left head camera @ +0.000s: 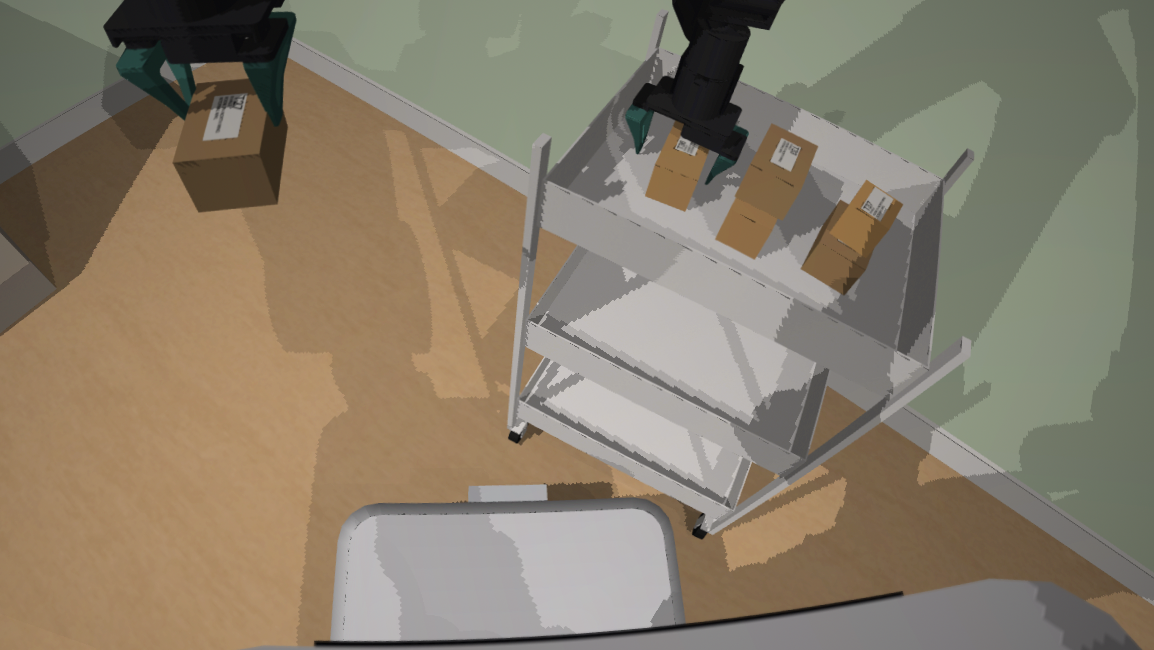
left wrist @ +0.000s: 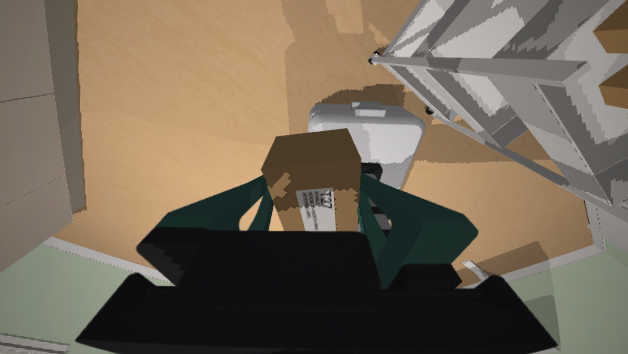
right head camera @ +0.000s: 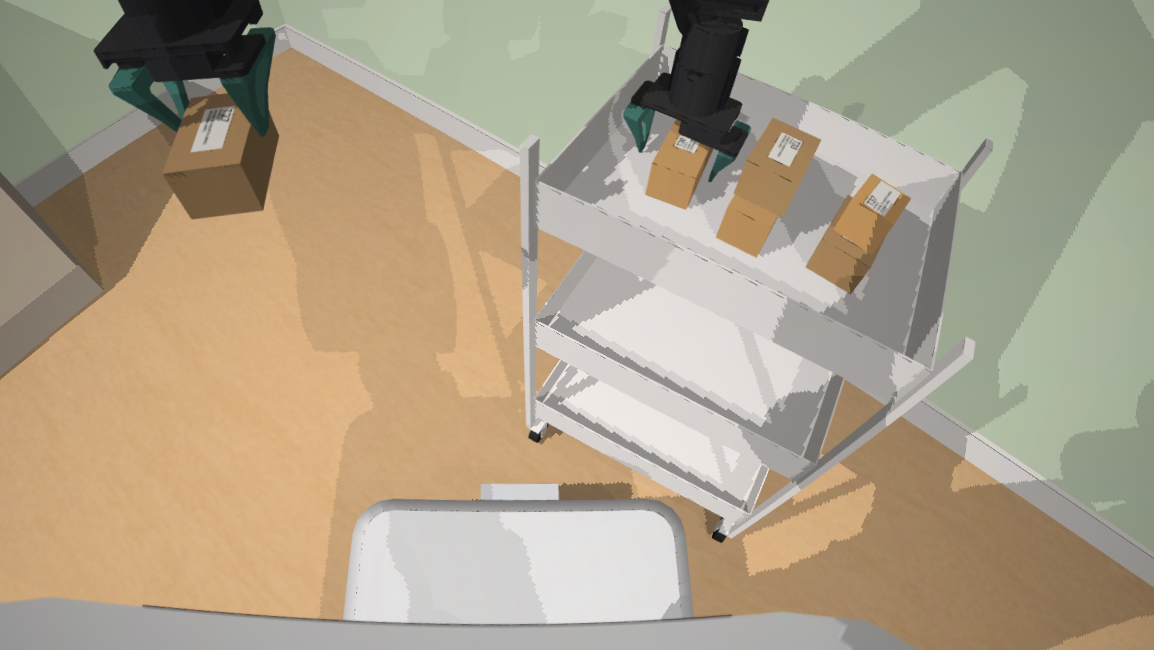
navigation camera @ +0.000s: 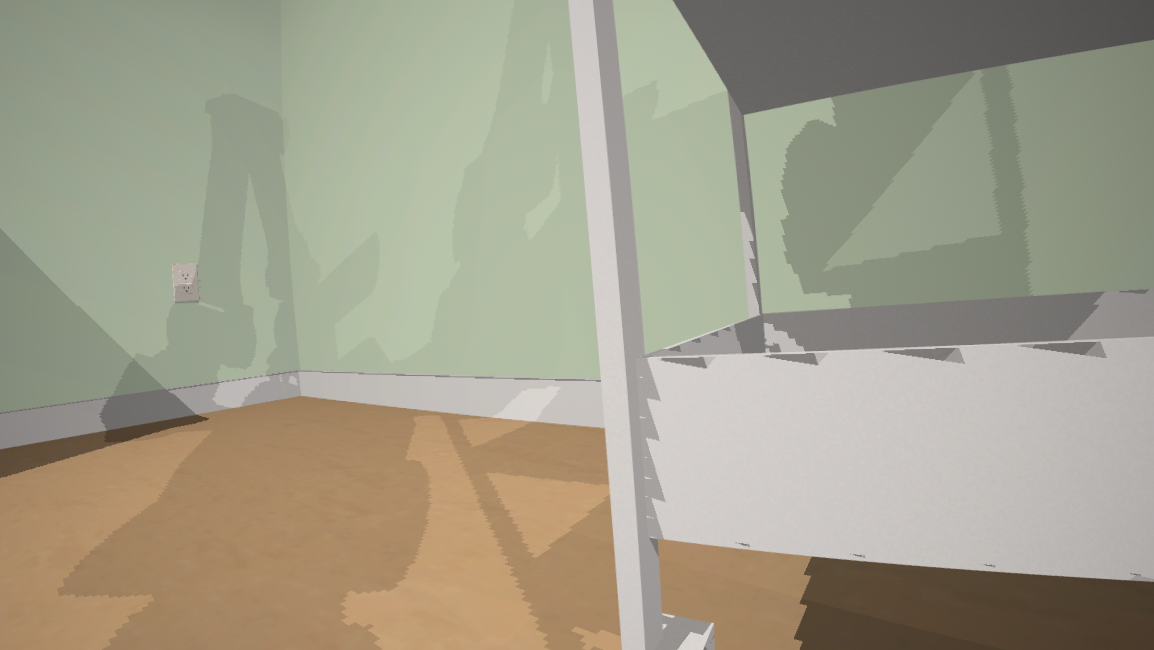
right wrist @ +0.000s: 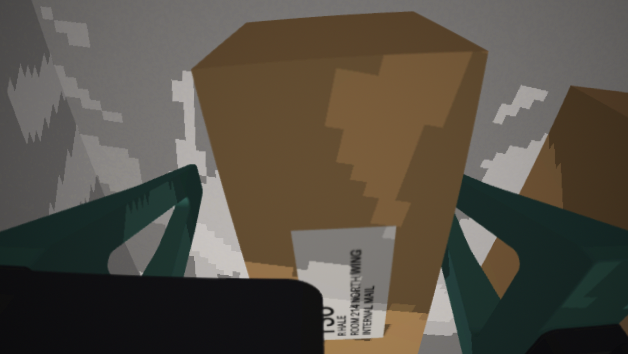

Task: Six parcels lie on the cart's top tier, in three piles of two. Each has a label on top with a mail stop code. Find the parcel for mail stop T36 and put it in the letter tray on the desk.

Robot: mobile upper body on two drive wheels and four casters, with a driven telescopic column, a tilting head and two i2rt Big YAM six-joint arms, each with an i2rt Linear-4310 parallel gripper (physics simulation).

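Frame: origin at the left arm's base, x left, y back, z up, level; metres.
Seen in the pictures: left gripper, fingertip midpoint: (left head camera: 237, 122) (left wrist: 315, 177) (right head camera: 228, 133).
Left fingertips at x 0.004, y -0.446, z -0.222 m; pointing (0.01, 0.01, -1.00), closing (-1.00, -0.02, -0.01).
A point is followed by its place in that frame.
My left gripper (left head camera: 232, 119) @[z -0.222, x 0.004, y -0.446 m] (right head camera: 221, 130) @[z -0.222, x 0.004, y -0.446 m] (left wrist: 315, 177) @[z -0.222, x 0.004, y -0.446 m] is shut on a brown parcel labelled T27 (left head camera: 230, 184) @[z -0.227, x -0.007, y -0.383 m] (right head camera: 218, 192) @[z -0.227, x -0.008, y -0.383 m] (left wrist: 315, 150) @[z -0.217, x 0.004, y -0.472 m], held in the air left of the cart (left head camera: 686, 266) @[z -0.371, x -0.390, y -0.429 m] (right head camera: 686, 262) @[z -0.362, x -0.396, y -0.426 m]. My right gripper (left head camera: 674, 167) @[z -0.413, x -0.423, y -0.625 m] (right head camera: 676, 164) @[z -0.413, x -0.423, y -0.625 m] (right wrist: 313, 177) @[z -0.413, x -0.423, y -0.625 m] is open over the leftmost parcel (left head camera: 680, 190) @[z -0.385, x -0.411, y -0.552 m] (right head camera: 671, 189) @[z -0.391, x -0.403, y -0.556 m] (right wrist: 280, 125) @[z -0.362, x -0.441, y -0.668 m] on the top tier, one finger on each side of it. In the right wrist view its label reads R HALE; the code, apparently T36, is partly hidden by the gripper body. The letter tray and desk do not show.
A middle pile of two parcels (left head camera: 775, 173) @[z -0.312, x -0.490, y -0.512 m] (right head camera: 776, 171) @[z -0.312, x -0.493, y -0.509 m] stands close to the right finger; another pile (left head camera: 860, 222) @[z -0.328, x -0.587, y -0.465 m] (right head camera: 865, 218) @[z -0.327, x -0.588, y -0.464 m] is farther right. Raised walls edge the tier. Grey furniture (left head camera: 16, 282) @[z -0.989, x 0.941, y -0.852 m] (right head camera: 36, 282) @[z -0.889, x 0.918, y -0.787 m] (left wrist: 30, 135) @[z -0.811, x 1.352, y -0.221 m] is at the left. A power outlet (navigation camera: 185, 282) @[z -0.676, x 0.888, y -1.762 m] is on the wall.
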